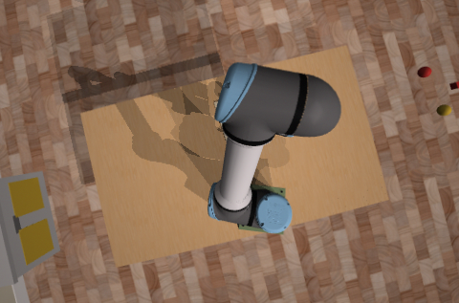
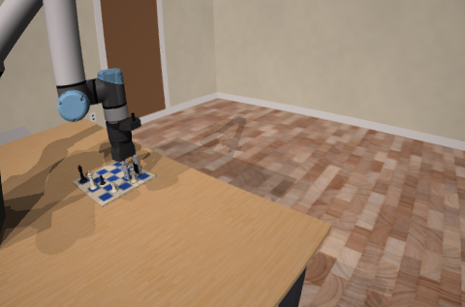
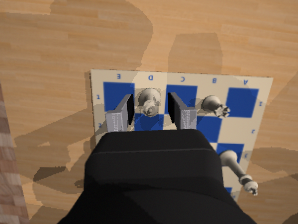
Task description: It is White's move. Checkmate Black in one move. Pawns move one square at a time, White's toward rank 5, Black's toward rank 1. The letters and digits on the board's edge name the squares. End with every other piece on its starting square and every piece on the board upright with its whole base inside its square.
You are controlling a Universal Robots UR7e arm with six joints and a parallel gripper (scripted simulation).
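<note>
My gripper is now 7 cm to the right of the chessboard, 5 cm past it and 4 cm above it. Round my hand: white piece: 12 cm behind, 7 cm to the left, 1 cm below; tall black piece: 14 cm to the left, 13 cm behind, 1 cm below.
</note>
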